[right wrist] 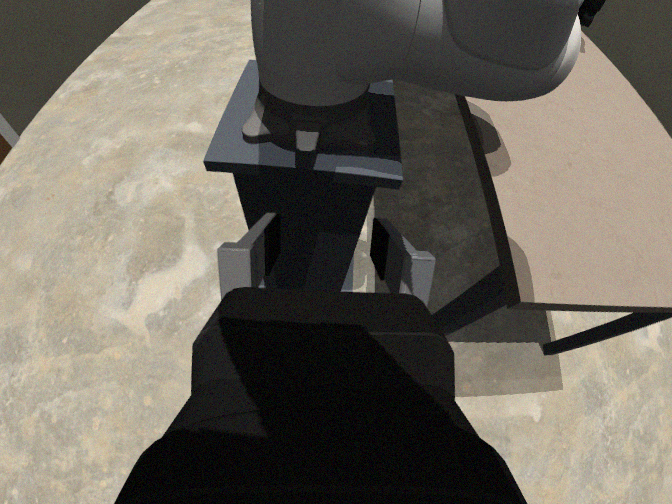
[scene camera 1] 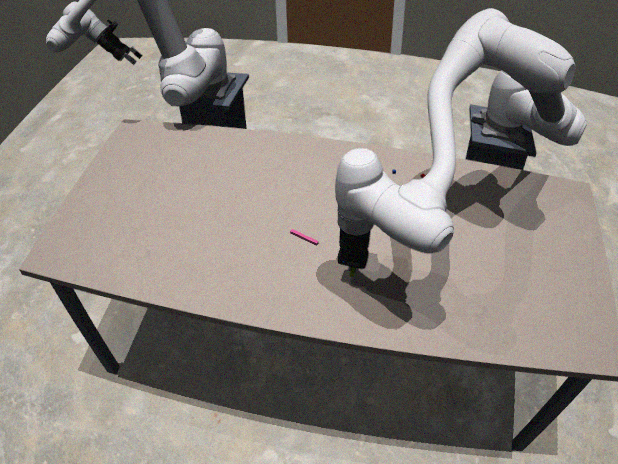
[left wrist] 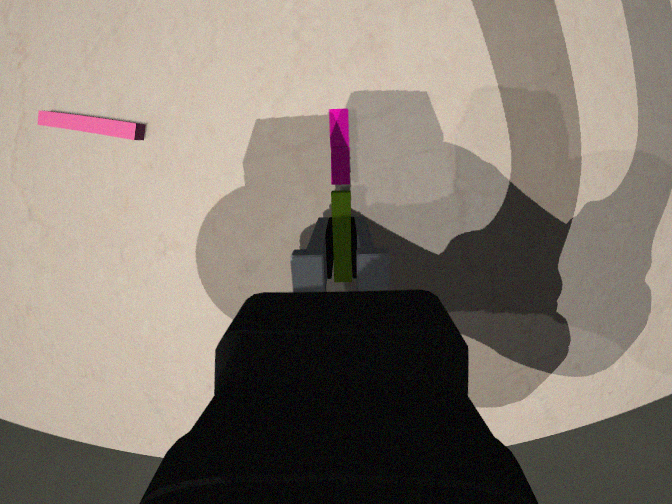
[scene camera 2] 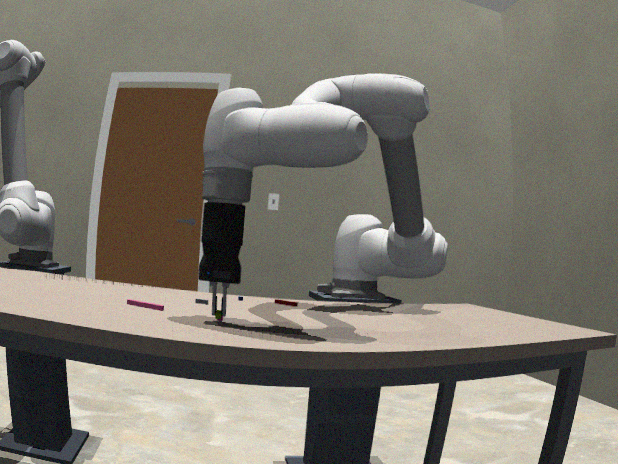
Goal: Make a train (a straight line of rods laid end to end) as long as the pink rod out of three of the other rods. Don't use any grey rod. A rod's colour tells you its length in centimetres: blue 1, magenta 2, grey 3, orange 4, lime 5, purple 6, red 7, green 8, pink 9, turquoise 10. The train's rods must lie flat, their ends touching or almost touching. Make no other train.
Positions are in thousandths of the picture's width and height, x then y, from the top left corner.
Labels:
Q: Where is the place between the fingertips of my right gripper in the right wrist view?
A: At 486,465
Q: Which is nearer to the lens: the magenta rod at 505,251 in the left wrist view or the pink rod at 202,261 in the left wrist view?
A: The magenta rod.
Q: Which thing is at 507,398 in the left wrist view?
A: A lime rod.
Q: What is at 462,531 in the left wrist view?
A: My left gripper.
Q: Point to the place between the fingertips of my left gripper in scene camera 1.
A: At 572,579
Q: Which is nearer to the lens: the magenta rod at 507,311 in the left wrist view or the pink rod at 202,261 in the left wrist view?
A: The magenta rod.

